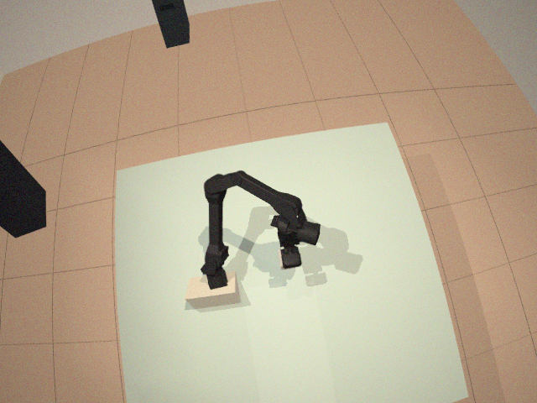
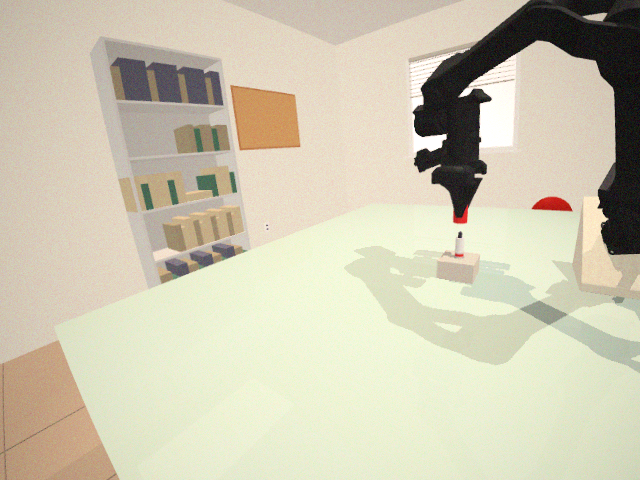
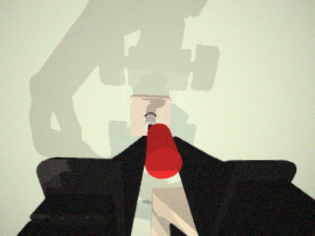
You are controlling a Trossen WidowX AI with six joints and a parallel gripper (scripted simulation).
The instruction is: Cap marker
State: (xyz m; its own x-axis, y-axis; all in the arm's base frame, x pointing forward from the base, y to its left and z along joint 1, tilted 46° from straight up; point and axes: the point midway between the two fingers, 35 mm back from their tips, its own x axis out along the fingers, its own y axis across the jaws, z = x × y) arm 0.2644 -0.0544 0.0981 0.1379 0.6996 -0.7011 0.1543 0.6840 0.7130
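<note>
Right now my gripper tip is 1 cm to the right of the beige holder block and 10 cm above it. The rest, counted from my gripper tip: red cap (1 cm above).
</note>
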